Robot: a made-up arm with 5 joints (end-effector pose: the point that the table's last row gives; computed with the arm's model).
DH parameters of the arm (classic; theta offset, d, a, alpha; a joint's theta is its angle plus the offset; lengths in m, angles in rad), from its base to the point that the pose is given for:
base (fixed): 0 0.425 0.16 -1.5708
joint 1: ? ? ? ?
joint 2: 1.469 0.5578 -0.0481 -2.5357
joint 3: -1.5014 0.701 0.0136 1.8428
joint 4: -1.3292 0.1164 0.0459 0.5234
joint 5: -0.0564 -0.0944 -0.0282 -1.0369
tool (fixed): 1.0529 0.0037 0 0
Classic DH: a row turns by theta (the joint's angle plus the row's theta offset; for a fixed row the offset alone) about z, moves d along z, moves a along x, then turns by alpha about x.
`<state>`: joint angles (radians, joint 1 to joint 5).
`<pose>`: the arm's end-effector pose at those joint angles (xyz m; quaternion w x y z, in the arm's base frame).
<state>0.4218 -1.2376 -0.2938 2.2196 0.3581</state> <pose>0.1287 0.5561 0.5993 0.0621 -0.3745 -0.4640 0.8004</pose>
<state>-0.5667 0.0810 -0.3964 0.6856 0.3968</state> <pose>-0.2716 0.0972 0.4573 0.0445 0.0370 -0.8972 0.4379</pose>
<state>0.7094 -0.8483 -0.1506 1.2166 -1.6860</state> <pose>0.1703 0.5015 0.8015 0.8058 0.2622 0.3930 0.3570</pose>
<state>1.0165 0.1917 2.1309 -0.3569 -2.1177</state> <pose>0.2452 0.1685 0.7451 0.3250 -0.1042 0.7492 -0.5676</pose>
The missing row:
joint 1: 0.7112 0.1839 0.0073 1.8327
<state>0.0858 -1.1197 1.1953 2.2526 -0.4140</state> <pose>0.0573 0.5808 0.6469 0.3736 -0.2136 0.2736 0.8602</pose>
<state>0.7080 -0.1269 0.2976 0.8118 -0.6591</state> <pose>0.1022 0.2168 0.9039 0.7353 0.3499 0.0362 0.5793</pose>
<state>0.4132 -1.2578 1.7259 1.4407 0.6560</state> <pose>0.1986 0.6037 0.5484 0.4104 0.0399 0.3738 0.8308</pose>
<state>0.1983 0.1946 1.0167 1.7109 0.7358</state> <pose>-0.1410 0.1032 0.7464 0.0799 0.1037 0.6328 -0.7631</pose>
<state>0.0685 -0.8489 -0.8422 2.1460 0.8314</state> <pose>-0.0320 0.4672 0.6422 0.3118 0.5432 0.7231 -0.2912</pose>
